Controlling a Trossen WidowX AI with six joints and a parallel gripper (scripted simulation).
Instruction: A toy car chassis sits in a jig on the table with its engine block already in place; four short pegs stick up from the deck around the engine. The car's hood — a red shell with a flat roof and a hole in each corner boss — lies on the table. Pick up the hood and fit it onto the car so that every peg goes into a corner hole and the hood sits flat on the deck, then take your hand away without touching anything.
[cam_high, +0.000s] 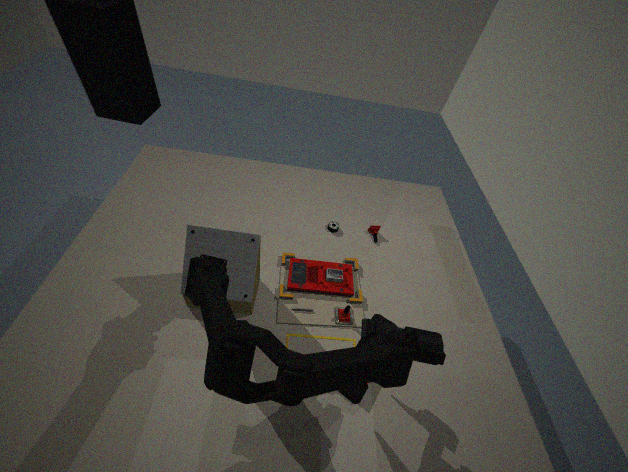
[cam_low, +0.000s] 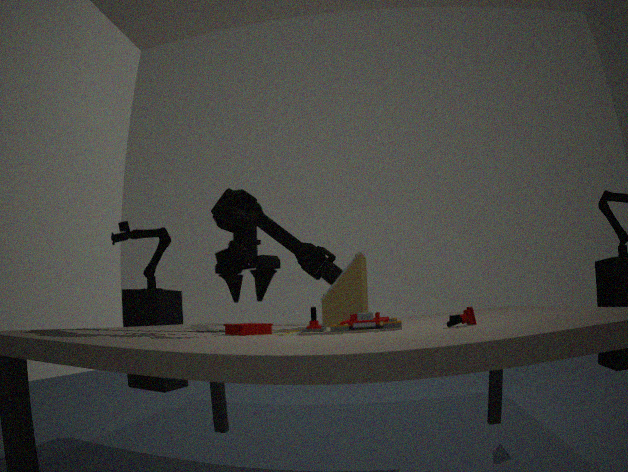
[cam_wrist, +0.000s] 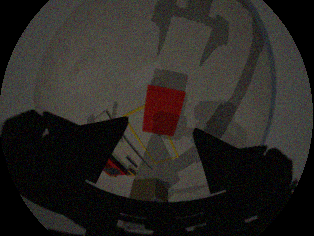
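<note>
Now: gripper tip 6 cm above the red hood. From my gripper tip the other things lie so: grey wheel (8 cm behind, 49 cm to the left, 7 cm below).
</note>
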